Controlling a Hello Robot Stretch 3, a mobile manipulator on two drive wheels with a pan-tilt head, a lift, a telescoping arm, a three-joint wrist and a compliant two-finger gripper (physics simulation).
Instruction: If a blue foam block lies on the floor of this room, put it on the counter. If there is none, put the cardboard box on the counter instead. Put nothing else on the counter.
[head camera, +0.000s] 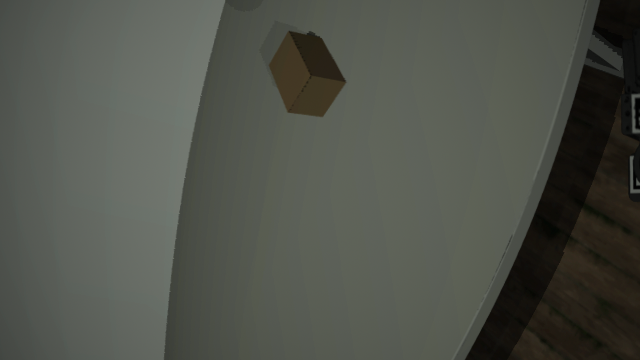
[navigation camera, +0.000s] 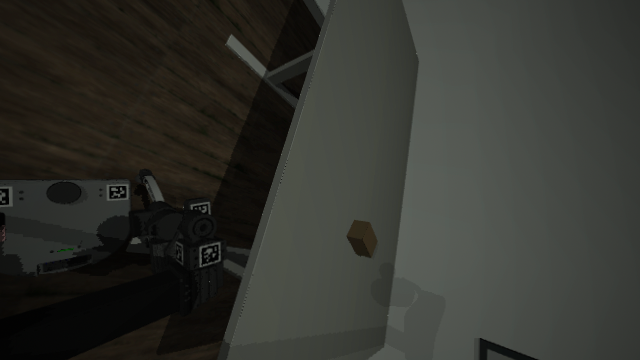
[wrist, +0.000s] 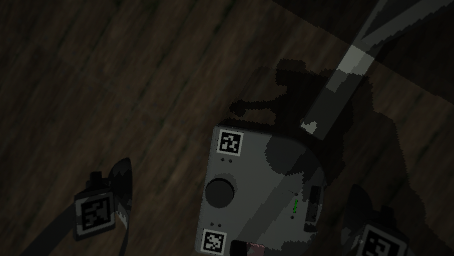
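Observation:
A brown cardboard box (head camera: 307, 75) (navigation camera: 362, 237) stands on a pale grey table top (head camera: 375, 225) (navigation camera: 330, 150), nearer the wall side than the front edge. A small dark shape shows at the box's far edge in the head view. My gripper (wrist: 236, 190) is open, its two fingers wide apart with nothing held between them. In the navigation view it is beside the table's front edge, away from the box, and partly hidden by the wrist. No blue foam block shows on the visible floor. I cannot tell a counter apart from this table in these views.
Brown wooden floor (head camera: 590, 300) (navigation camera: 125, 100) (wrist: 100, 75) runs along the table. A pale table foot (navigation camera: 247, 55) (wrist: 355, 59) sticks out onto it. My own base (navigation camera: 50, 220) (wrist: 250, 167) is below the gripper. A wall (head camera: 90, 150) (navigation camera: 525, 150) borders the table, with a dark picture frame (navigation camera: 500, 347).

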